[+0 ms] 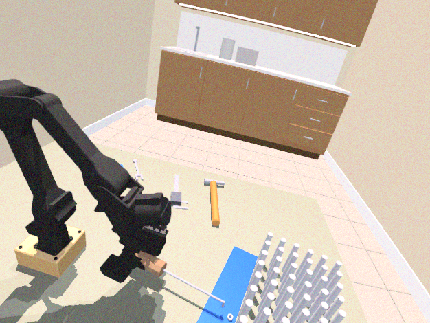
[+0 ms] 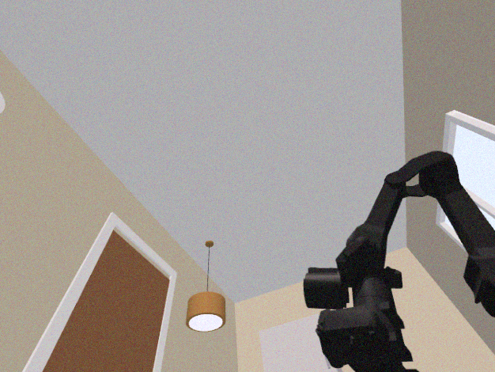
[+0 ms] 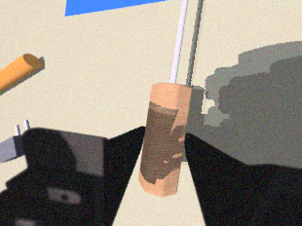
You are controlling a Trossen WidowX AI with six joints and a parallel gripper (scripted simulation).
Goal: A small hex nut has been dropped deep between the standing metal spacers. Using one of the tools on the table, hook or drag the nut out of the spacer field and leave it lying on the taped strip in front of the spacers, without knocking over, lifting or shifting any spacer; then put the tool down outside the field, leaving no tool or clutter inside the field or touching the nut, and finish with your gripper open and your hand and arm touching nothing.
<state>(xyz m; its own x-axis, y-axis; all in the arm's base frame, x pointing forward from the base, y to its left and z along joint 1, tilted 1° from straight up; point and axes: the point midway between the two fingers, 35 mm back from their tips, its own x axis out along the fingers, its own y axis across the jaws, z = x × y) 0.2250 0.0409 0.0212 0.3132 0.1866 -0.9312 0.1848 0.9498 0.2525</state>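
My gripper tip is 10 cm short of the wooden-handled hook tool and 2 cm to the left of it. The rest, counted from my gripper tip: hex nut (23 cm ahead, 5 cm to the right, 4 cm below); then blue taped strip (22 cm ahead, 4 cm below); then small wrench (27 cm behind, 46 cm to the left, 4 cm below).
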